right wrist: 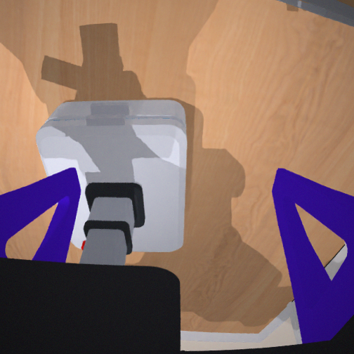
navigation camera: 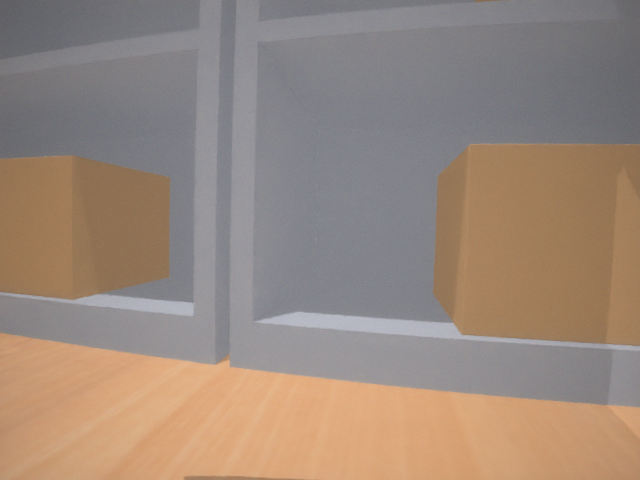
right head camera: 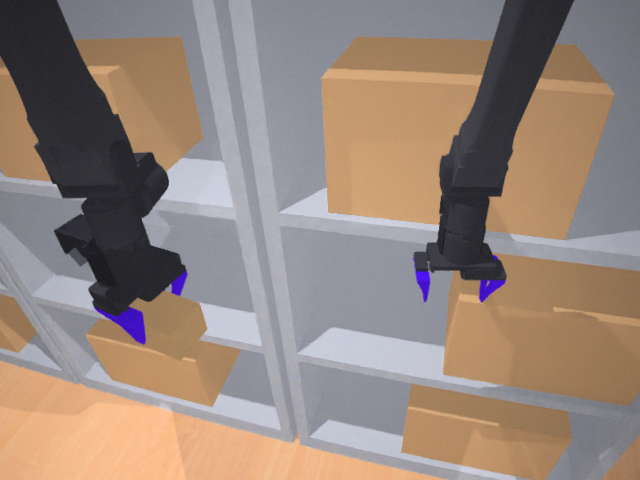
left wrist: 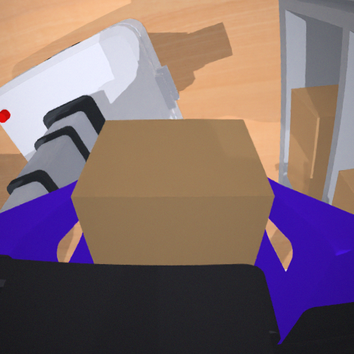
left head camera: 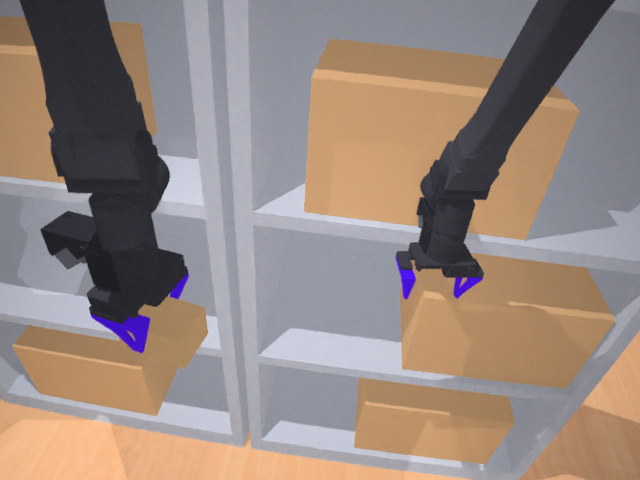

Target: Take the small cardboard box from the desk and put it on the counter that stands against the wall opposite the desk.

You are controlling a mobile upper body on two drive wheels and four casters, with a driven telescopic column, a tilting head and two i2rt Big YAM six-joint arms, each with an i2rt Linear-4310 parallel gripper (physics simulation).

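Places are measured from the left arm's base along level axes (x left, y back, z up), in millimetres.
Where they show: left gripper, fingertip midpoint: (left head camera: 152,333); right gripper, fingertip midpoint: (right head camera: 452,299) (left head camera: 430,296).
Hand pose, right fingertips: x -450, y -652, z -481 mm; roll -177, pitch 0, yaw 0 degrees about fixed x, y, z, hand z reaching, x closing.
Observation:
Each offset is from my right fingertips to the top centre of the thing.
The small cardboard box @[dx +423, dy +177, dz +152 mm] (left head camera: 180,330) (right head camera: 180,325) (left wrist: 175,160) is held tilted in the air between the blue fingers of my left gripper (left head camera: 157,324) (right head camera: 160,318) (left wrist: 174,177), which is shut on it. In the head views it hangs in front of the left shelf unit and overlaps a box on the bottom shelf. My right gripper (left head camera: 432,297) (right head camera: 453,301) (right wrist: 176,178) is open and empty, its fingers spread wide, in front of the right shelf unit. The desk and the counter cannot be made out in these views.
Grey shelf units (left head camera: 237,129) (right head camera: 266,206) (left wrist: 283,125) (navigation camera: 242,155) stand side by side ahead, holding larger cardboard boxes @[dx -18, dy -274, dz +334 mm] (left head camera: 372,149) (right head camera: 387,149) (navigation camera: 537,237). The white wheeled base (left wrist: 145,95) (right wrist: 155,185) with its grey column stands on the wooden floor below the grippers.

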